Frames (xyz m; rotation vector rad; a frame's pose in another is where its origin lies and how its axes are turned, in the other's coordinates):
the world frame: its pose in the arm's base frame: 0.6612 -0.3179 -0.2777 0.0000 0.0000 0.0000
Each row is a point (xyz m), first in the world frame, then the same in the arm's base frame.
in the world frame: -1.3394 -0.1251 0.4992
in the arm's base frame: -0.6782 -0.4430 0.2215
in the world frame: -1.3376 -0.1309 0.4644
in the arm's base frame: -0.6764 -0.4488 0.1867
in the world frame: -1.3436 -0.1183 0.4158
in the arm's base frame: -0.6824 -0.4362 0.1381
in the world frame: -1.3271 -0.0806 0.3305
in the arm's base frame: -0.6659 -0.3985 0.0528
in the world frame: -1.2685 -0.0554 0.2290
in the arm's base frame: -0.6073 -0.3733 -0.0487
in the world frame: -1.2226 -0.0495 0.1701
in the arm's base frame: -0.5614 -0.3674 -0.1076
